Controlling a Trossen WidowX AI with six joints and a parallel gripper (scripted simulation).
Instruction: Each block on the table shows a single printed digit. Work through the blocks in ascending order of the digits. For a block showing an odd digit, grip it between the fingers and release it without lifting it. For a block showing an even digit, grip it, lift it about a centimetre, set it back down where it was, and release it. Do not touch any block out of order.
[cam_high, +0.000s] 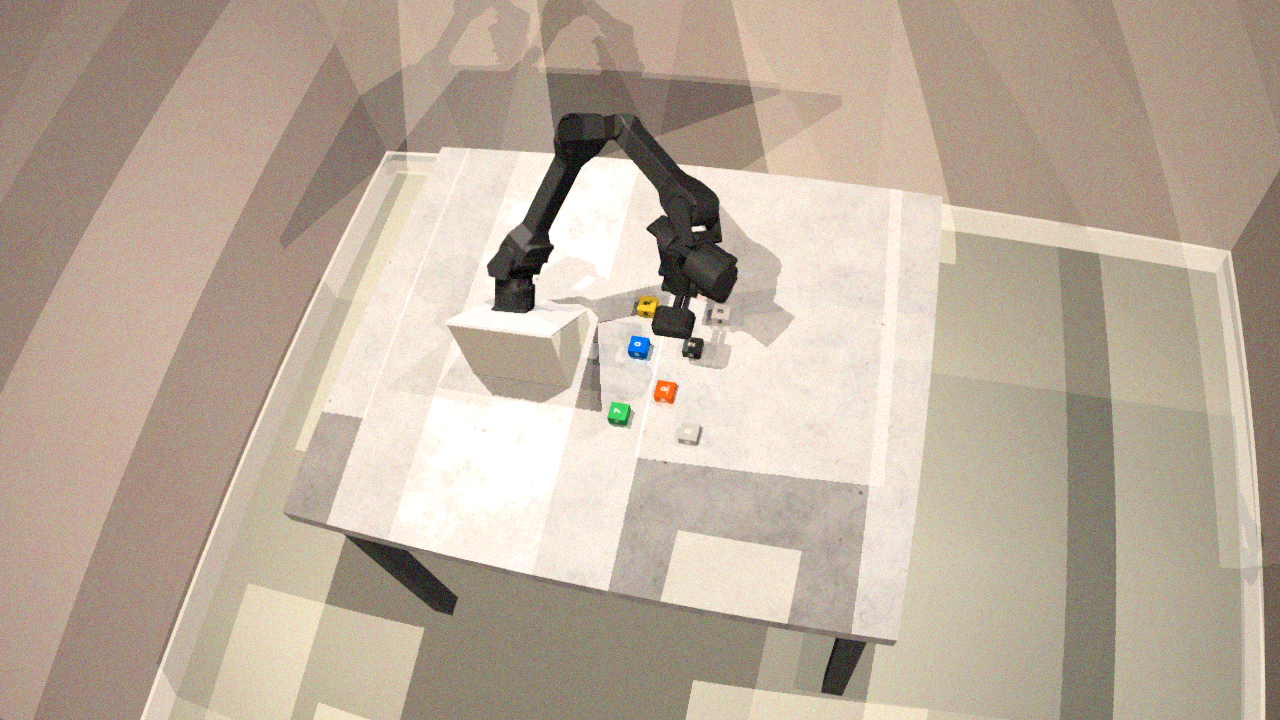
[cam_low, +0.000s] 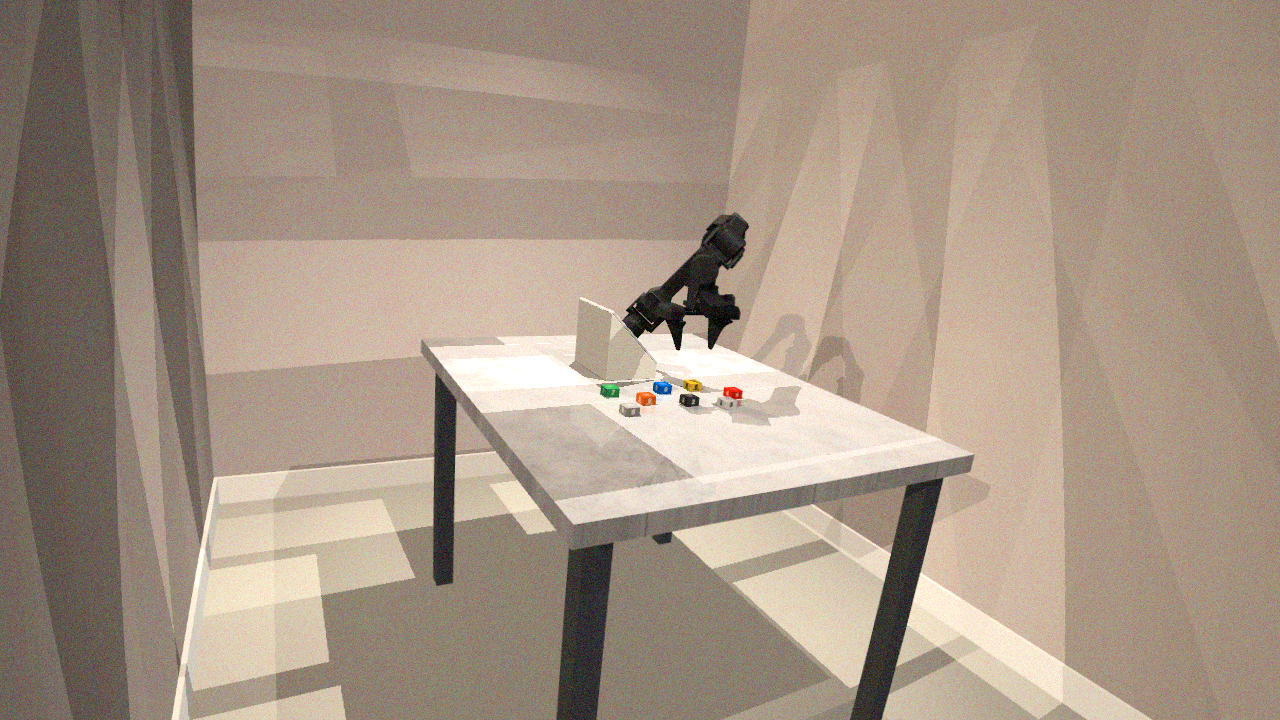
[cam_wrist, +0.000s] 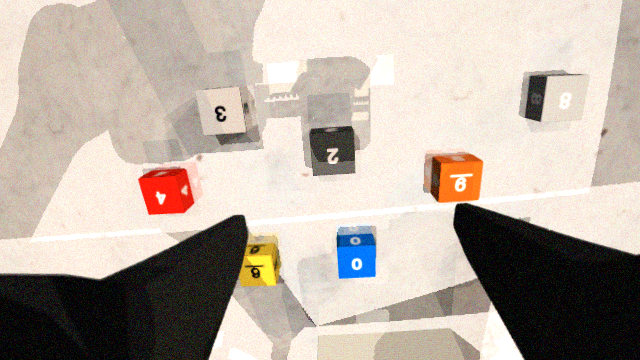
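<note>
Now: gripper tip 12 cm above the blue 0 block and 10 cm past it. The rest, counted from my gripper tip: white 3 block (12 cm below, 8 cm to the left, 4 cm ahead); then dark grey 2 block (12 cm below, 1 cm to the left); then orange block (12 cm below, 9 cm to the right, 4 cm behind).
</note>
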